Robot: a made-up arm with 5 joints.
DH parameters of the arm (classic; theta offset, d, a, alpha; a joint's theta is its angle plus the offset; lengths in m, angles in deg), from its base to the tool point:
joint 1: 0 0.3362 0 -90
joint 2: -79.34 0 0.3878 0
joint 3: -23.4 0 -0.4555 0
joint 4: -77.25 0 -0.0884 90
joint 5: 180 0.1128 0 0
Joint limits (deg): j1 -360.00..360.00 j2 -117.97..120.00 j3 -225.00..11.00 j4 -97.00..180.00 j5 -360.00..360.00
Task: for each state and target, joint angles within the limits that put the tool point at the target. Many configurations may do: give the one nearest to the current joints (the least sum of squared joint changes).
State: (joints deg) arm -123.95 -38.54 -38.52 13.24 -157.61
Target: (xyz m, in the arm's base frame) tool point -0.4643 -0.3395 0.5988
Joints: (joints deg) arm -143.83 -11.80 -50.34 12.76 -157.61
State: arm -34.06 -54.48 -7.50 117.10 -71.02
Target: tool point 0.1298 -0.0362 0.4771
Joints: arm -15.58 -65.16 -19.54 123.25 -71.02
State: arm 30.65 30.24 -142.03 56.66 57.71
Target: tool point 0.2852 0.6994 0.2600
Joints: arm 67.82 40.45 -94.33 77.67 57.71
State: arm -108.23 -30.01 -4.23 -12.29 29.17
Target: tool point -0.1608 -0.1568 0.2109
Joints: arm -135.72 -19.27 10.46 -6.70 29.17
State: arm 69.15 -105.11 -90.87 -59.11 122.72
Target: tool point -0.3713 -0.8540 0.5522
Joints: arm 66.50 -96.32 -133.27 -12.34 122.72
